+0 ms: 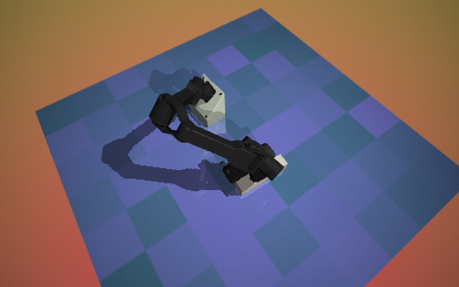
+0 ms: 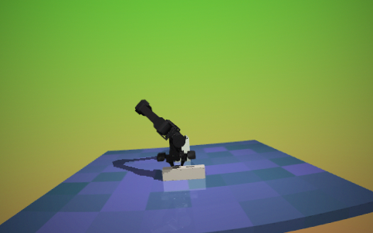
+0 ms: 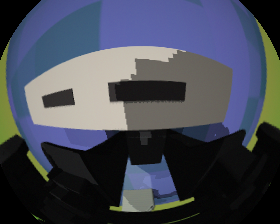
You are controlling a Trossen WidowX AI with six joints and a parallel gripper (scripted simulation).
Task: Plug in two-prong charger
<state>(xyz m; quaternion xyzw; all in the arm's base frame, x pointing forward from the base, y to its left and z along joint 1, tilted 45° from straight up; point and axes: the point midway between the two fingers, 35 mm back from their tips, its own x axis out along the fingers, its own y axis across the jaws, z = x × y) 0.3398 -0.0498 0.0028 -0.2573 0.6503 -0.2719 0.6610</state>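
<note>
The black charger lies 20 mm ahead of my gripper tip and 10 mm above it.
</note>
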